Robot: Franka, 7 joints.
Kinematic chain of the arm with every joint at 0, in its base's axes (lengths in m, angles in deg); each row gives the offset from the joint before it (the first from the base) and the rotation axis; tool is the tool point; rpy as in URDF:
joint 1: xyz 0 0 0.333 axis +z
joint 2: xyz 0 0 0 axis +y
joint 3: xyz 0 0 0.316 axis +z
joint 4: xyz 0.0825 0 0 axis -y
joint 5: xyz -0.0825 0 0.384 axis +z
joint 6: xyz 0 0 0 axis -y
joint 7: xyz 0.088 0 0 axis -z
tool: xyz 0 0 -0.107 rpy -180 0 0
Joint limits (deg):
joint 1: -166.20..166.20
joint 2: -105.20..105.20
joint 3: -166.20..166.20
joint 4: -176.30..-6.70
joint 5: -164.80..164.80
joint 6: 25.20..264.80
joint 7: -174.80..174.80
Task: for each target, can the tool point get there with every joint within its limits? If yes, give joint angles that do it. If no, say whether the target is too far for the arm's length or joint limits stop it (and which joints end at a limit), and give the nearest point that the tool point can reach.
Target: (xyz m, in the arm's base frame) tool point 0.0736 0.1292 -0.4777
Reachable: no: joint limits stop it (at a limit: joint 2) | nearest point 0.0868 0.1523 -0.3497 | short by 0.131 m
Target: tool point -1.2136 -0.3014 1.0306
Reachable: no: too far | nearest point -0.7271 -0.1806 0.7510 | short by 0.574 m
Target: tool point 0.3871 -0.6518 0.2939
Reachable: yes | joints -26.86 52.88 -41.69 -81.19 69.81 152.12 -5.62
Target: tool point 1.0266 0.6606 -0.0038
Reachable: no: too far | nearest point 0.6955 0.4475 0.1048 | short by 0.408 m
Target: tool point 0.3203 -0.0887 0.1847
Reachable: yes | joints 61.73 1.49 -79.95 -159.46 62.00 131.31 -133.82
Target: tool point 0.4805 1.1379 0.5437
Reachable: no: too far | nearest point 0.3290 0.7791 0.4773 | short by 0.395 m
